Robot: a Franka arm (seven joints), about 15 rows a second.
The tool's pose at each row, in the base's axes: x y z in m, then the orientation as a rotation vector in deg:
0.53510 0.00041 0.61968 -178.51 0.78 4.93
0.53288 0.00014 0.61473 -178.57 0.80 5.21
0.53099 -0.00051 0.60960 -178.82 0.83 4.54
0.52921 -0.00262 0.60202 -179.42 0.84 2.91
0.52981 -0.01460 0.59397 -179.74 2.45 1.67
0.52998 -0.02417 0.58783 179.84 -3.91 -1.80
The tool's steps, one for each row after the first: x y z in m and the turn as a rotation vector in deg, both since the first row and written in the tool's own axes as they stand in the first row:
-0.00194 0.00041 0.00506 -0.07 -0.18 0.02
-0.00354 0.00121 0.01026 -0.30 0.26 0.04
-0.00488 0.00352 0.01788 -0.86 1.31 0.04
-0.00374 0.01569 0.02558 -1.15 2.12 1.07
-0.00315 0.02540 0.03146 -1.46 2.05 2.01

